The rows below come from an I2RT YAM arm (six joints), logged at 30 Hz.
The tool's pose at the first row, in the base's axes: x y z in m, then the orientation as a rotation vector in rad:
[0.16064 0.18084 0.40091 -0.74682 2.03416 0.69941]
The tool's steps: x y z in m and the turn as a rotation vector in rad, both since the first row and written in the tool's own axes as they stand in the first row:
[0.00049 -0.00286 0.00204 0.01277 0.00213 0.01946]
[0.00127 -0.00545 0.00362 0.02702 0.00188 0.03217]
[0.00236 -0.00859 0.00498 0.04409 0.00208 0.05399]
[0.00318 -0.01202 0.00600 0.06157 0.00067 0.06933]
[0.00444 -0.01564 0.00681 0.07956 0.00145 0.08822]
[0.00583 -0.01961 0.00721 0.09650 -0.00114 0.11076]
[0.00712 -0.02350 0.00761 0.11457 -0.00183 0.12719]
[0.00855 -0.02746 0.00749 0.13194 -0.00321 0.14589]
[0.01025 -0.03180 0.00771 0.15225 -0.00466 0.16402]
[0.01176 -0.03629 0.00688 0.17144 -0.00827 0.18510]
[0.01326 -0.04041 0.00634 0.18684 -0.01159 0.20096]
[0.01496 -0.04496 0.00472 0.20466 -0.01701 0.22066]
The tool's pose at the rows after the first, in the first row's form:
[0.16351 0.18024 0.39891 -0.72158 2.04848 0.69635]
[0.16581 0.17943 0.39694 -0.70083 2.05740 0.68839]
[0.16824 0.17802 0.39471 -0.66967 2.07155 0.68238]
[0.17084 0.17624 0.39282 -0.64379 2.08090 0.67259]
[0.17326 0.17408 0.39062 -0.61507 2.09378 0.66362]
[0.17565 0.17137 0.38844 -0.58168 2.10480 0.65855]
[0.17804 0.16873 0.38636 -0.55450 2.11463 0.64832]
[0.18014 0.16565 0.38441 -0.52509 2.12449 0.64018]
[0.18256 0.16248 0.38198 -0.49445 2.13416 0.62849]
[0.18464 0.15853 0.38020 -0.46047 2.14264 0.62007]
[0.18661 0.15503 0.37837 -0.43405 2.14835 0.61279]
[0.18824 0.15043 0.37680 -0.40141 2.15378 0.60541]

